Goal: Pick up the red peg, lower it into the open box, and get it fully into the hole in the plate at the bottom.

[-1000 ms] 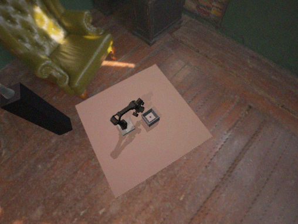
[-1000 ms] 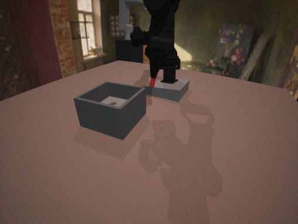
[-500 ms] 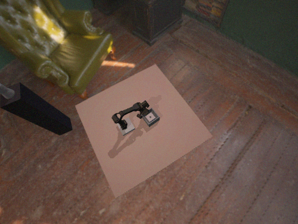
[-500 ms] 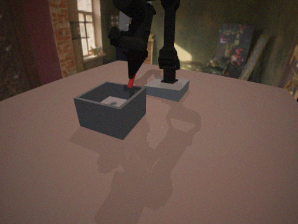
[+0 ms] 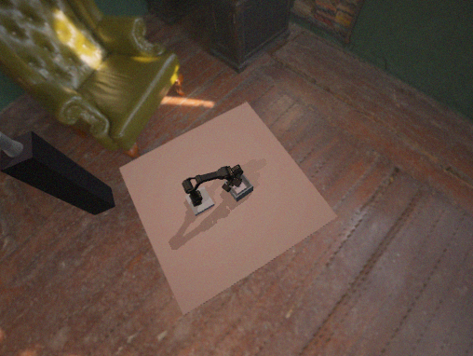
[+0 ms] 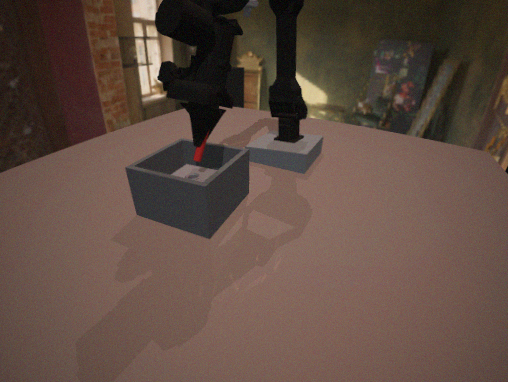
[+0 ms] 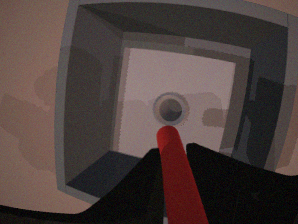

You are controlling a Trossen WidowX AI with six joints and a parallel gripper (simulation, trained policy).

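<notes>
Now: gripper tip 10 mm past the red peg, 10 mm to the right of it and 10 mm below it. From my gripper tip the other things lie so: grey box: 10 mm ahead, 10 mm to the right, 90 mm below; then pale plate: 10 mm ahead, 10 mm to the right, 70 mm below.
</notes>
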